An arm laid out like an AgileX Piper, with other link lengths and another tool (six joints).
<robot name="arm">
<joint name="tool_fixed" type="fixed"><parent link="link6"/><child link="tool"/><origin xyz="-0.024 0 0.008" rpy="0.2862 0 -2.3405"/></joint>
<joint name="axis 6" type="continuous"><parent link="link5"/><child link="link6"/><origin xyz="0 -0.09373 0" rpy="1.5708 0 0"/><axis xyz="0 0 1"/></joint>
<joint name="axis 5" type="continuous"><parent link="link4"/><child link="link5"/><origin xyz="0 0 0" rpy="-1.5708 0 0"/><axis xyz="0 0 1"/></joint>
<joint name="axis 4" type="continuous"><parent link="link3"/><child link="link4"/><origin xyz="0.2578 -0.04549 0" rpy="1.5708 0 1.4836"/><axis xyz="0 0 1"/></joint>
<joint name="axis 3" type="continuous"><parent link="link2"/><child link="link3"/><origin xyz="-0.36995 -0.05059 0"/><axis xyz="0 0 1"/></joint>
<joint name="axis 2" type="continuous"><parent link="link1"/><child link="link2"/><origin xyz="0 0 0" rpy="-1.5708 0 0"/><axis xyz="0 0 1"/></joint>
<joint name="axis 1" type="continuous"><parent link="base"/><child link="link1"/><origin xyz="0 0 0.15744"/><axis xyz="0 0 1"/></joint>
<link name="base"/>
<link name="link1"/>
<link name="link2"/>
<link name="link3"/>
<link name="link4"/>
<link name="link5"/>
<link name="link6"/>
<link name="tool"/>
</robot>
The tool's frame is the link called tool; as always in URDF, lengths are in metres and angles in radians. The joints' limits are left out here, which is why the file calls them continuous.
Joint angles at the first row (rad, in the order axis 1, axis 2, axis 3, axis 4, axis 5, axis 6):
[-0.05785, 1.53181, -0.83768, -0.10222, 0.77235, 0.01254]
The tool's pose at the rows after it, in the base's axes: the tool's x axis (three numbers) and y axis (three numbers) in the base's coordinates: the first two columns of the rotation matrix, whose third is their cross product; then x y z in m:
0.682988 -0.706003 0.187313 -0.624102 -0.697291 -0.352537 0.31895 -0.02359 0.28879
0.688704 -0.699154 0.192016 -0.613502 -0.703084 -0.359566 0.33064 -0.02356 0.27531
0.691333 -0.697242 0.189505 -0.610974 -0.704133 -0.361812 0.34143 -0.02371 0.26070
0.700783 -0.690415 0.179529 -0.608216 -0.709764 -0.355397 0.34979 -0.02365 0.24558
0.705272 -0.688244 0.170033 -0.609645 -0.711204 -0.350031 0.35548 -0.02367 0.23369
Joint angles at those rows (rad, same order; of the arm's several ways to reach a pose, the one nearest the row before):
[-0.05783, 1.58856, -0.83812, -0.10223, 0.71644, 0.00609]
[-0.05784, 1.63764, -0.83812, -0.10223, 0.65778, 0.00001]
[-0.05786, 1.68877, -0.84004, -0.10222, 0.60873, -0.00002]
[-0.05786, 1.73759, -0.84119, -0.10222, 0.57308, -0.00789]
[-0.05783, 1.77477, -0.84207, -0.10223, 0.54802, -0.00978]

